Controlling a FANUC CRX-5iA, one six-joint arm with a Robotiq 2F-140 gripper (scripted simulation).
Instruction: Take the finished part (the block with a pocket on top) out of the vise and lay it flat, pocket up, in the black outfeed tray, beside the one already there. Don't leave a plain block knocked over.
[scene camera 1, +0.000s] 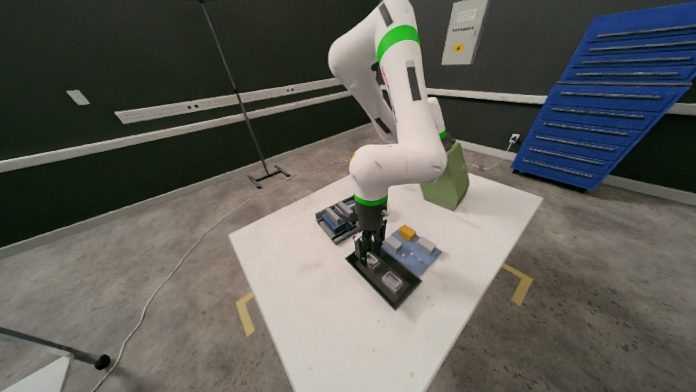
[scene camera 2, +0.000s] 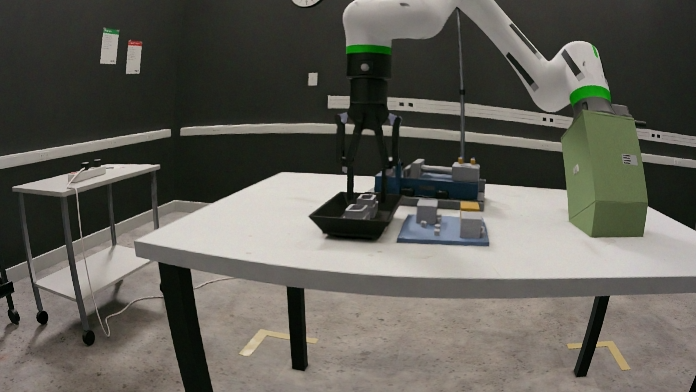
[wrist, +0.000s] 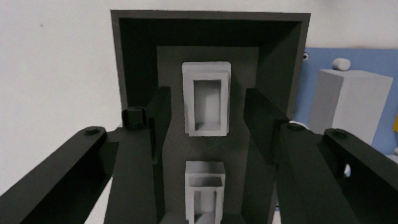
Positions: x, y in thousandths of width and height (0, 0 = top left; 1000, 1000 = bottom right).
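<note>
The gripper (scene camera 2: 527, 511) is visible. Scene camera 1 also shows the gripper (scene camera 1: 532, 662), as does the wrist view, with the gripper (wrist: 521, 462).
</note>
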